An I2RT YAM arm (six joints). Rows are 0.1 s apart.
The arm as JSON. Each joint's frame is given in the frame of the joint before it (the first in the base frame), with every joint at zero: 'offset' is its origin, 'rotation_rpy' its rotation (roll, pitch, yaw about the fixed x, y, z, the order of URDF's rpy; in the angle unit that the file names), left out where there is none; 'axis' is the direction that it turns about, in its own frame. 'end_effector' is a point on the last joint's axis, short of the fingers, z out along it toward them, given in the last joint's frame.
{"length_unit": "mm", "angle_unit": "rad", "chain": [
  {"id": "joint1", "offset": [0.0, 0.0, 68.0], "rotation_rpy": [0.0, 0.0, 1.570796], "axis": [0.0, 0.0, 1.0]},
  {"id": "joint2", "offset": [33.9, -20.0, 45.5], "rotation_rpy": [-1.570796, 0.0, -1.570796], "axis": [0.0, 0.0, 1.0]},
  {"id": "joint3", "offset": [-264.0, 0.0, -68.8], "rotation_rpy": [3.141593, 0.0, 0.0], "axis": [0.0, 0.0, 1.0]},
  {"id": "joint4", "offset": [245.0, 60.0, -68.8], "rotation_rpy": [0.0, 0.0, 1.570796], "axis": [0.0, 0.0, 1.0]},
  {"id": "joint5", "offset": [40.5, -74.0, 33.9], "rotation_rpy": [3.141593, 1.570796, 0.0], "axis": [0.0, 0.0, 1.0]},
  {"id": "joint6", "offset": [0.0, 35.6, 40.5], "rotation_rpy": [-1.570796, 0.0, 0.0], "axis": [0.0, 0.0, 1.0]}
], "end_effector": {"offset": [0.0, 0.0, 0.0], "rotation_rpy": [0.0, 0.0, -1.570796]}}
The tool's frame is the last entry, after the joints.
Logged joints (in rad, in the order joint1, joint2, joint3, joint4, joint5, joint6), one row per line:
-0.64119 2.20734 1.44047 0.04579 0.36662 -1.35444
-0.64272 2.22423 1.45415 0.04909 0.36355 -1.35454
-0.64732 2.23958 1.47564 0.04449 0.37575 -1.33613
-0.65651 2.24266 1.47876 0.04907 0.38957 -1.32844
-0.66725 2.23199 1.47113 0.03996 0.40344 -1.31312
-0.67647 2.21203 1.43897 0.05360 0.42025 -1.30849
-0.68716 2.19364 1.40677 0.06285 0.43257 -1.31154
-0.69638 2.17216 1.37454 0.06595 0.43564 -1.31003
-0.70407 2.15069 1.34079 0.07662 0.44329 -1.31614
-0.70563 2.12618 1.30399 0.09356 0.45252 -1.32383
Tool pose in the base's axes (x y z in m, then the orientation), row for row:
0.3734 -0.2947 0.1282 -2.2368 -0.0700 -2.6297
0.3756 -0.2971 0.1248 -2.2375 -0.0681 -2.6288
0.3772 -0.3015 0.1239 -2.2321 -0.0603 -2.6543
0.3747 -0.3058 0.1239 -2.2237 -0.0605 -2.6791
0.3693 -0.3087 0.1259 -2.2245 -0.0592 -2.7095
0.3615 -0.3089 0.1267 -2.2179 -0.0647 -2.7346
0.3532 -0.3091 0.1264 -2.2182 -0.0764 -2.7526
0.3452 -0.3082 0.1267 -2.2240 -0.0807 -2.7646
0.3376 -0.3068 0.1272 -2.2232 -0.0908 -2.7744
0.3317 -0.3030 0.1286 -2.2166 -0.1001 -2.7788
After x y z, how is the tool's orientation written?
As angles about the fixed x, y, z axes (roll, pitch, yaw), in radians.
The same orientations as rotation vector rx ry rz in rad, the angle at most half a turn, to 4 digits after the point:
-0.7248 2.5891 -1.2878
-0.7245 2.5882 -1.2855
-0.6865 2.5975 -1.2942
-0.6552 2.6073 -1.3116
-0.6170 2.6274 -1.3183
-0.5895 2.6411 -1.3367
-0.5765 2.6591 -1.3481
-0.5656 2.6739 -1.3465
-0.5612 2.6850 -1.3559
-0.5626 2.6874 -1.3708

